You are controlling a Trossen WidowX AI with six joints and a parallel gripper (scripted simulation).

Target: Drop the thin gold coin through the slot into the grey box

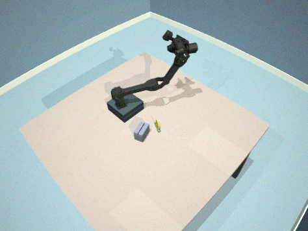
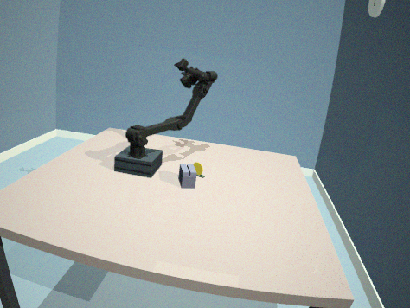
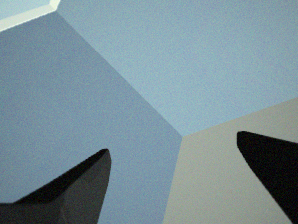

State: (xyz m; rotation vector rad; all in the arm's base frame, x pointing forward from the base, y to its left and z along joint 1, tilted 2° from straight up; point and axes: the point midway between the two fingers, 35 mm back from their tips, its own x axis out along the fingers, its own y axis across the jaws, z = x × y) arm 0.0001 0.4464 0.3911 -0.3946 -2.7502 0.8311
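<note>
The gold coin is 44 cm below my gripper tip, 33 cm to the right of it and 30 cm ahead of it.
</note>
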